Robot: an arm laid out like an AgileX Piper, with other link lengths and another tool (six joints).
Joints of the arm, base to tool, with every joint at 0 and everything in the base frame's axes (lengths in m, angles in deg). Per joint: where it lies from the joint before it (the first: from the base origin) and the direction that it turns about. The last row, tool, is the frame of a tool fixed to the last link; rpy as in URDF.
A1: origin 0 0 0.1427 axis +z
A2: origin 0 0 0 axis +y
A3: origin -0.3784 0 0.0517 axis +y
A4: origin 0.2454 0 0.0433 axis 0.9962 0 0.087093
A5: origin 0 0 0 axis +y
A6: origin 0.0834 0 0.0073 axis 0.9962 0 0.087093
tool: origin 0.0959 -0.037 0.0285 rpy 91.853 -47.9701 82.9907
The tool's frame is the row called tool.
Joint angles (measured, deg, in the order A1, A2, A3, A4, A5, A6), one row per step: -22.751 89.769 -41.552 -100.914 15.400 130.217; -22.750 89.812 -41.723 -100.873 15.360 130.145; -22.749 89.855 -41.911 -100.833 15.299 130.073; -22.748 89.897 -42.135 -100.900 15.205 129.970; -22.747 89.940 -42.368 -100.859 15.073 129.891; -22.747 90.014 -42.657 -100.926 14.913 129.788; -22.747 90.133 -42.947 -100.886 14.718 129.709; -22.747 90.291 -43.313 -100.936 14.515 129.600; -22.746 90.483 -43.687 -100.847 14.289 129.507; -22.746 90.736 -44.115 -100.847 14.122 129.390; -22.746 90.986 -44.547 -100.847 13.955 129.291; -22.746 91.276 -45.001 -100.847 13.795 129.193
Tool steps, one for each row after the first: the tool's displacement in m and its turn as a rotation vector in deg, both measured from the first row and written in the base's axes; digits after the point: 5 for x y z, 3 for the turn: 0.00086 -0.00024 0.00062 -0.036 -0.095 0.046; 0.00183 -0.00046 0.00130 -0.065 -0.208 0.109; 0.00313 -0.00070 0.00229 -0.176 -0.310 0.287; 0.00441 -0.00083 0.00313 -0.177 -0.467 0.404; 0.00615 -0.00106 0.00419 -0.256 -0.606 0.629; 0.00792 -0.00121 0.00478 -0.209 -0.750 0.792; 0.01020 -0.00153 0.00565 -0.250 -0.887 1.040; 0.01247 -0.00180 0.00615 -0.162 -1.052 1.202; 0.01507 -0.00237 0.00675 -0.187 -1.166 1.396; 0.01767 -0.00294 0.00737 -0.204 -1.297 1.579; 0.02042 -0.00360 0.00785 -0.219 -1.410 1.757
